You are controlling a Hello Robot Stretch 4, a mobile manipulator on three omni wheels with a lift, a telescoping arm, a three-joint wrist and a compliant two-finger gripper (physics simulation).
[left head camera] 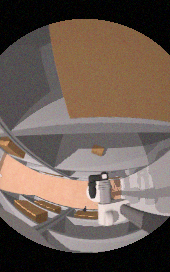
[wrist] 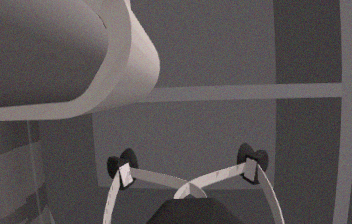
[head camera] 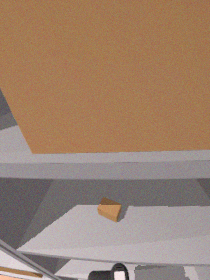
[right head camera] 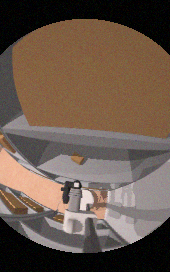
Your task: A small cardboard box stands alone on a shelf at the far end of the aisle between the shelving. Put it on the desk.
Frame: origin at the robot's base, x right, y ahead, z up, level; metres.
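Seen in the pictures: gripper, fingertip midpoint: [left head camera: 92, 211] [wrist: 186, 159] [right head camera: 63, 216]; robot's base at its link origin: [left head camera: 97, 190] [right head camera: 81, 198].
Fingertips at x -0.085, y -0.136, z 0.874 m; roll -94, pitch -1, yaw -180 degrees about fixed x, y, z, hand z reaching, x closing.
Offsets run from my fingertips to a thing's top centre. "*": to the spot under its first point. Level surfaces: height alone.
The small cardboard box @(dx +0.062, dy +0.518, dz +0.139 m) [head camera: 109, 210] [left head camera: 98, 150] [right head camera: 77, 158] stands alone on a light grey shelf @(dz +0.089 m) [head camera: 165, 225], below the shelf that bears a large box. My gripper [wrist: 186, 159] is open, its two fingertips wide apart with no thing between them. Grey shelving surfaces show behind the fingertips in the wrist view, and the small box does not show there. In the head views the wrist shows in front of and below the small box, and the fingers are hidden. The desk does not show in these views.
A very large cardboard box @(dx +0.196, dy +0.504, dz +0.816 m) [head camera: 110, 75] [left head camera: 115, 70] [right head camera: 90, 80] fills the upper part of the head views. More cardboard boxes @(* dx -0.733, dy -0.220, dz -0.142 m) [left head camera: 31, 210] [right head camera: 12, 202] lie on the shelving at the lower left, across the aisle floor @(dz -0.901 m) [left head camera: 45, 180]. A pale rounded robot part [wrist: 142, 60] is at the wrist view's upper left.
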